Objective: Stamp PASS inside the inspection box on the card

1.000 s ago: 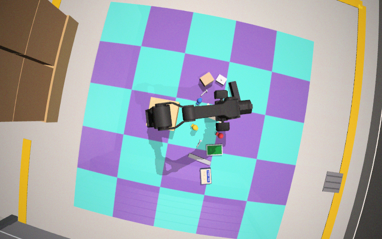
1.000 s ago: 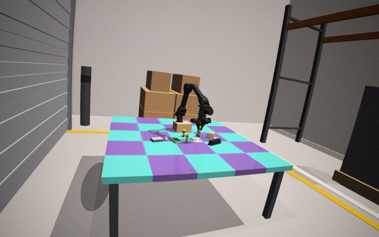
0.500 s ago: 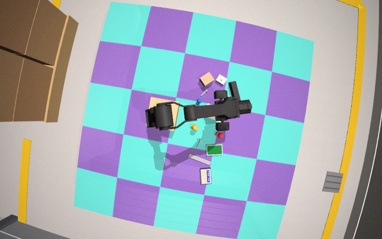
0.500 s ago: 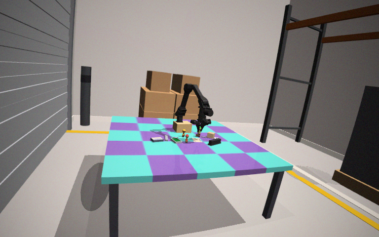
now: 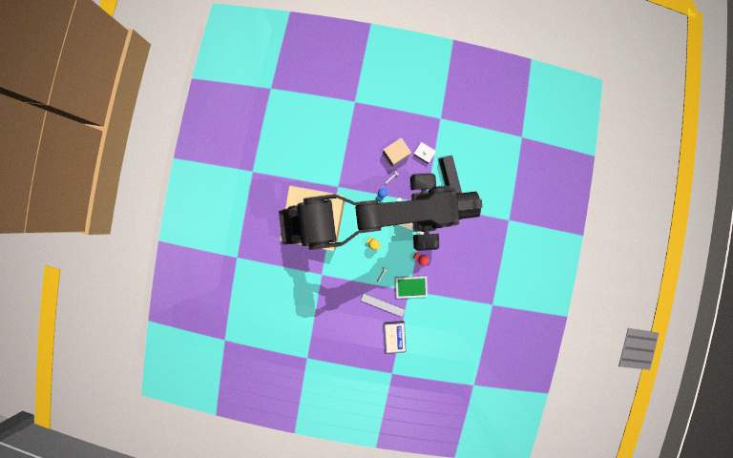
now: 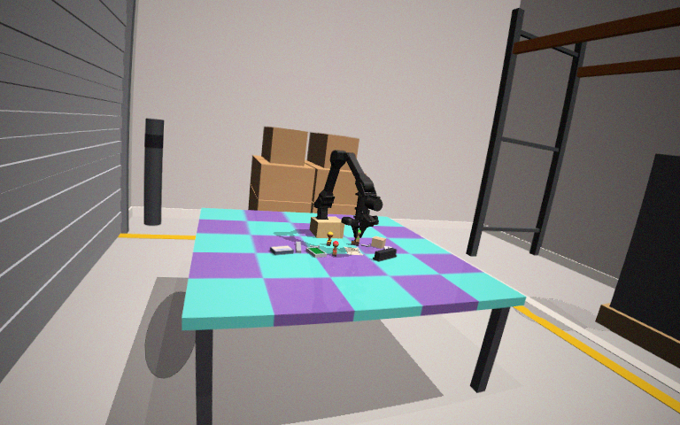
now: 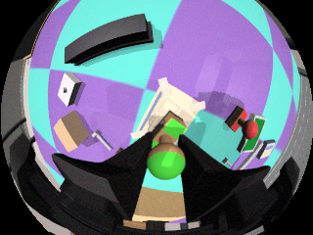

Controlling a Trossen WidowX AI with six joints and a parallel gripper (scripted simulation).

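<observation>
Right now my gripper tip is 70 mm above the cream card, 10 mm to the left of it and 10 mm past it. From my gripper tip the other things lie so: blue stamp: 110 mm behind, 50 mm below, 20 mm to the left; red-knobbed stamp: 120 mm to the right, 50 mm below, 50 mm ahead; green-knobbed stamp: right at my gripper tip.
</observation>
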